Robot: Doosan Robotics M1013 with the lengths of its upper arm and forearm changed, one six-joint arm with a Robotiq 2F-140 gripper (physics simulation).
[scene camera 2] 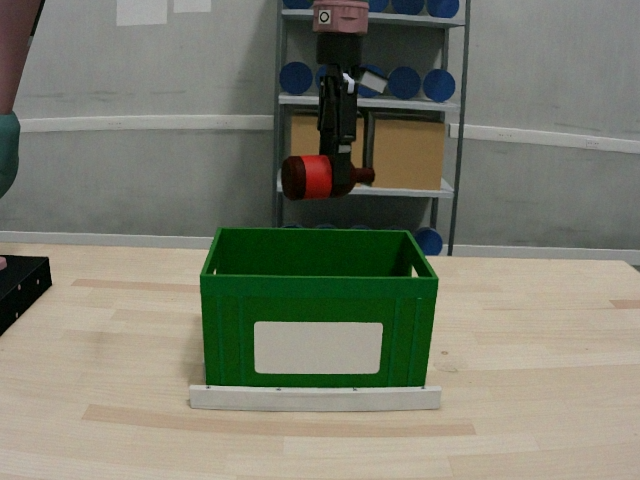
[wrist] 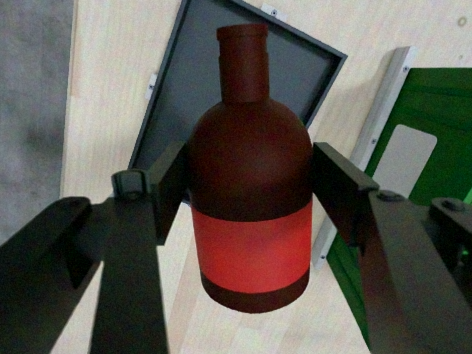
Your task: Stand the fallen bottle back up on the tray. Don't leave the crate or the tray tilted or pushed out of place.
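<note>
A dark red-brown bottle with a red label (scene camera 2: 318, 177) (wrist: 252, 245) is held lying nearly level in the air, its neck to the right in the scene view. My gripper (scene camera 2: 341, 175) (wrist: 249, 163) is shut on the bottle around its shoulder, above and behind the crate. A dark grey tray (wrist: 287, 75) lies on the table below the bottle in the wrist view; the bottle covers part of it, and the crate hides it in the scene view. The green crate (scene camera 2: 318, 286) (wrist: 425, 115) stands upright on the table.
A pale rail (scene camera 2: 315, 398) (wrist: 382, 112) runs along the table at the crate's foot. Small light brackets (wrist: 273, 12) sit at the tray's edges. A shelf rack (scene camera 2: 460, 129) with blue round items and cardboard boxes stands behind the table. A black base (scene camera 2: 31, 281) is at the left.
</note>
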